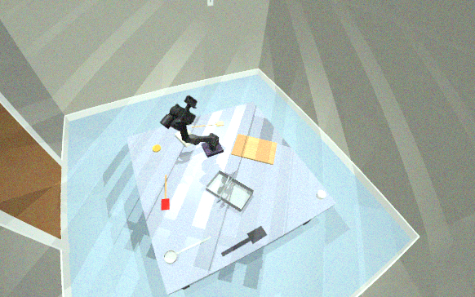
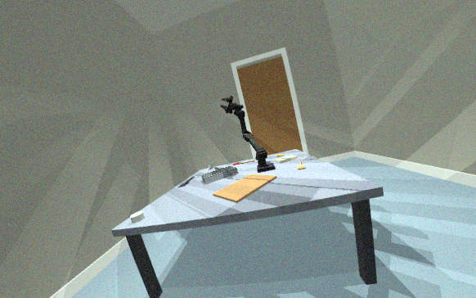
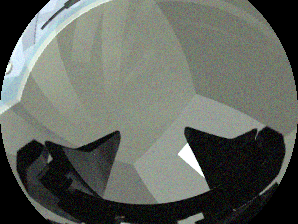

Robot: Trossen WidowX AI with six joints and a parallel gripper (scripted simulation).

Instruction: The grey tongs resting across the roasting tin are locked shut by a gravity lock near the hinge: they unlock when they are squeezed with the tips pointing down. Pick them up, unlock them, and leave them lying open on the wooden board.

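My gripper tip is now 150 mm short of the grey roasting tin, 160 mm to the right of it and 660 mm above it. The rest, counted from my gripper tip: red-headed spatula: 30 mm behind, 260 mm to the right, 680 mm below; yellow disc: 480 mm behind, 190 mm to the right, 680 mm below; white block: 480 mm behind, 70 mm to the left, 680 mm below.
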